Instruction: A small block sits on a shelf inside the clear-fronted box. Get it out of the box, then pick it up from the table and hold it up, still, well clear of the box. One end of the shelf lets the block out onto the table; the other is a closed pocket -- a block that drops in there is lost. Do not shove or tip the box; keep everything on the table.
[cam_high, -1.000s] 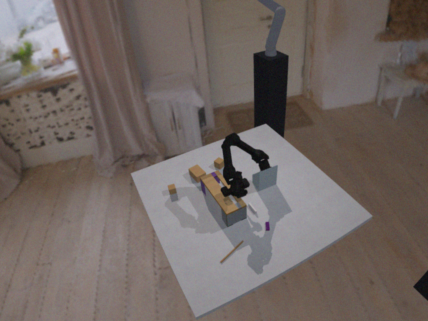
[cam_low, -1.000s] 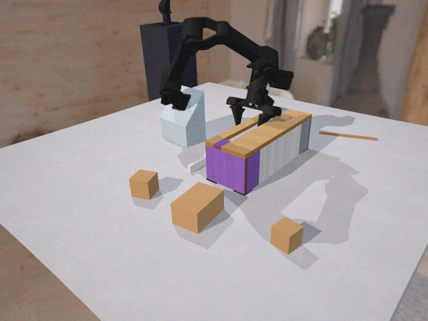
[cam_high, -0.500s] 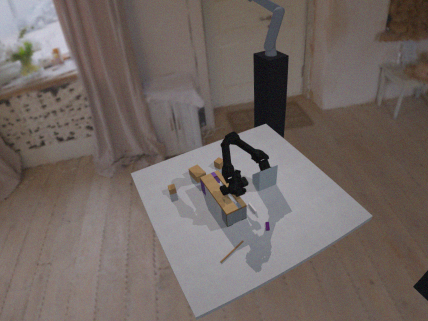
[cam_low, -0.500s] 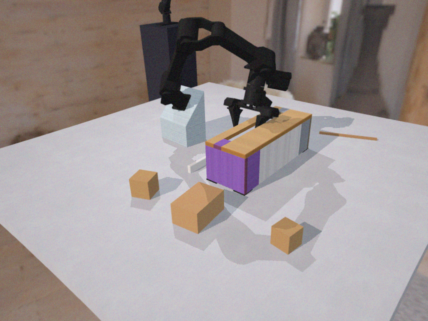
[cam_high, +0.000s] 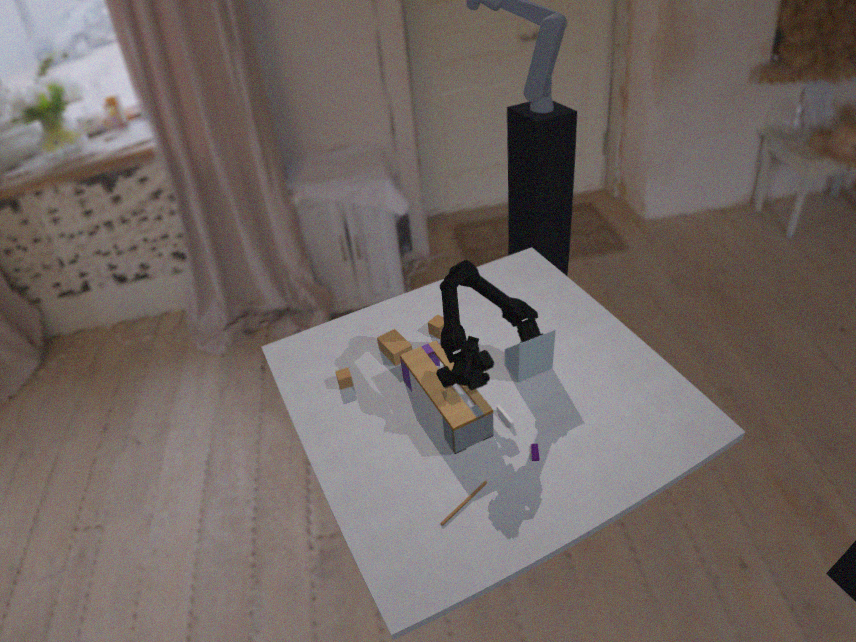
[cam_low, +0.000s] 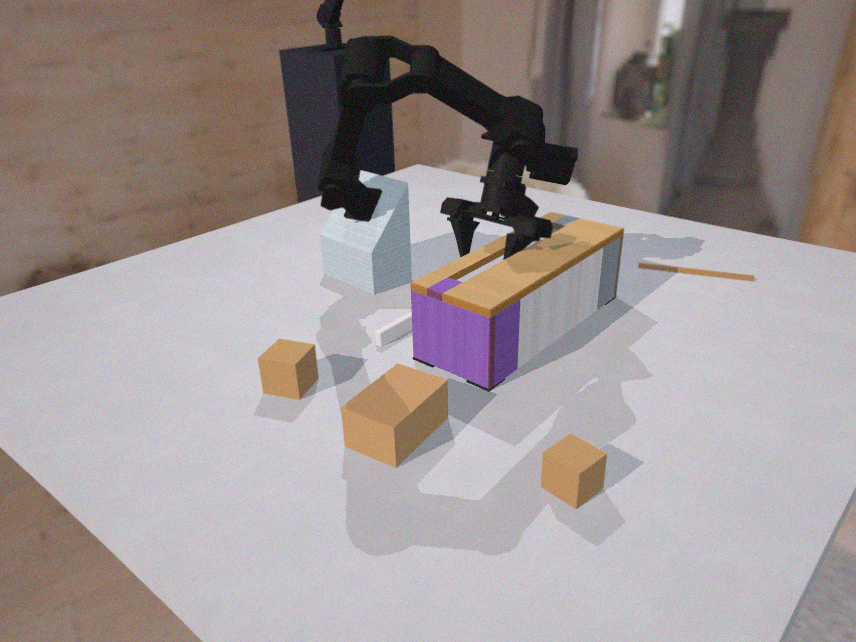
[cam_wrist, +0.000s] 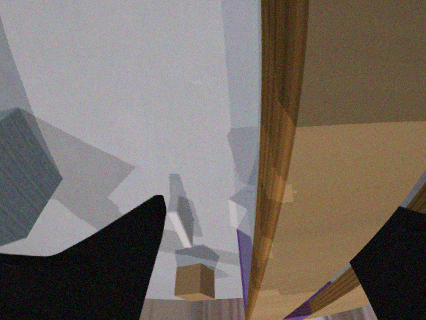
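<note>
My gripper tip is 30 mm short of the box, 20 mm above it and 10 mm to the right of it. Round my gripper tip: wooden stick 370 mm to the left, 220 mm ahead, 80 mm below; small blue block 50 mm ahead, 30 mm to the right.
</note>
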